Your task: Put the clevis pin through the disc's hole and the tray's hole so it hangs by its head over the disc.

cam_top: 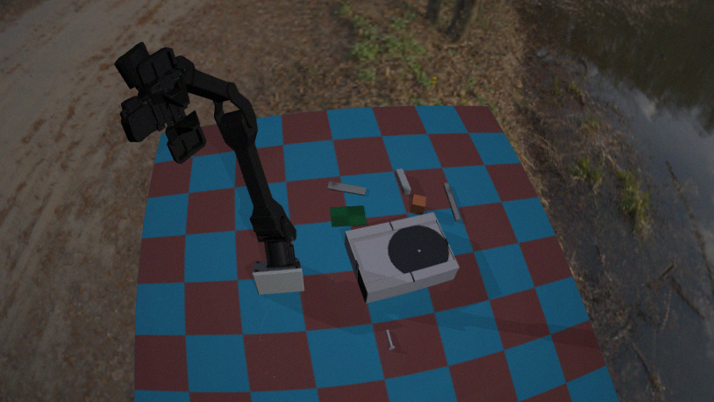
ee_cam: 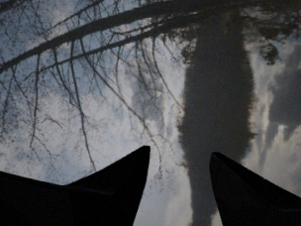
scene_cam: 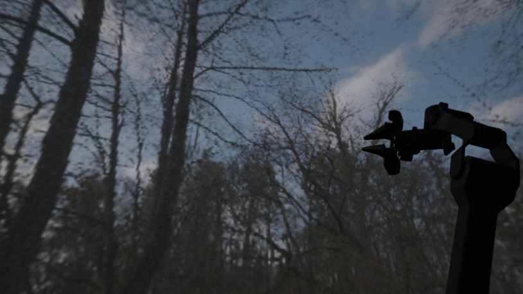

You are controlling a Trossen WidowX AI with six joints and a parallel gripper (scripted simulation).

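The steel clevis pin lies 64 cm below my gripper tip, 33 cm ahead of it and 7 cm to the right of it. Round my gripper tip: steel tray: 60 cm below, 39 cm ahead, 16 cm to the left; then flat green piece: 64 cm below, 32 cm to the left, 27 cm ahead; then dark round disc: 59 cm below, 43 cm ahead, 16 cm to the left.
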